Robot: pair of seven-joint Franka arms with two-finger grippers.
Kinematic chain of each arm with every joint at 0, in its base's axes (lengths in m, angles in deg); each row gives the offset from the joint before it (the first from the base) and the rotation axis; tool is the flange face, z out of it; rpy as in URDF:
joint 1: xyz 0 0 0.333 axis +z
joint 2: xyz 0 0 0 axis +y
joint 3: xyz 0 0 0.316 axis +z
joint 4: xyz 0.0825 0 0 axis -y
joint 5: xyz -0.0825 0 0.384 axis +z
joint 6: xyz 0 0 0 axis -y
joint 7: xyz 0.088 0 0 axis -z
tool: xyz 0 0 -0.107 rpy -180 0 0
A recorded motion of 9 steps. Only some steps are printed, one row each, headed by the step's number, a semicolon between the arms.
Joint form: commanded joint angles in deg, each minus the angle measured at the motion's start. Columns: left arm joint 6, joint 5, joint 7, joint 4, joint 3, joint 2, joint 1; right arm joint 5, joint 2, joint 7, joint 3, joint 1, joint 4, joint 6.
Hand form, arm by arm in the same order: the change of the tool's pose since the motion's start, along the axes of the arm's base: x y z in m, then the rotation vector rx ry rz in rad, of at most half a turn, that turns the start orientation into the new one. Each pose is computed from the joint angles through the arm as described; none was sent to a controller.
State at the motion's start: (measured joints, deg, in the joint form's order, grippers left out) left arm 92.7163 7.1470 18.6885 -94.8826 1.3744 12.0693 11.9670; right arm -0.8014 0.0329 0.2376 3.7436 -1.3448 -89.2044 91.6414
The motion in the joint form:
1: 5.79 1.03 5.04 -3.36 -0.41 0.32 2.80; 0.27 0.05 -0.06 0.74 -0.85 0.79 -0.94
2: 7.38 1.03 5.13 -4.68 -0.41 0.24 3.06; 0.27 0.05 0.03 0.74 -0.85 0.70 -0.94
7: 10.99 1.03 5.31 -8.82 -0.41 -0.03 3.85; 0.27 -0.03 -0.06 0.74 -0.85 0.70 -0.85
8: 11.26 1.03 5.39 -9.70 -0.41 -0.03 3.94; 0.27 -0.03 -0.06 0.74 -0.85 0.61 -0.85
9: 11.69 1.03 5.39 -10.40 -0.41 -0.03 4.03; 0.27 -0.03 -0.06 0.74 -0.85 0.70 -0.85
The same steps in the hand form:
1: -0.0037 0.0257 -0.0235 -0.0023 -0.0251 -0.0617; -0.0012 -0.0007 0.0045 0.0046 0.0037 -0.0010
2: -0.0053 0.0276 -0.0314 -0.0023 -0.0310 -0.0624; -0.0012 -0.0007 0.0038 0.0046 0.0052 -0.0025
7: -0.0146 0.0326 -0.0570 -0.0082 -0.0270 -0.0597; -0.0015 -0.0006 0.0047 0.0045 0.0023 -0.0010
8: -0.0175 0.0326 -0.0636 -0.0122 -0.0168 -0.0600; -0.0015 -0.0006 0.0040 0.0045 0.0039 -0.0010
9: -0.0195 0.0329 -0.0685 -0.0142 -0.0125 -0.0593; -0.0015 -0.0006 0.0047 0.0045 0.0023 -0.0010

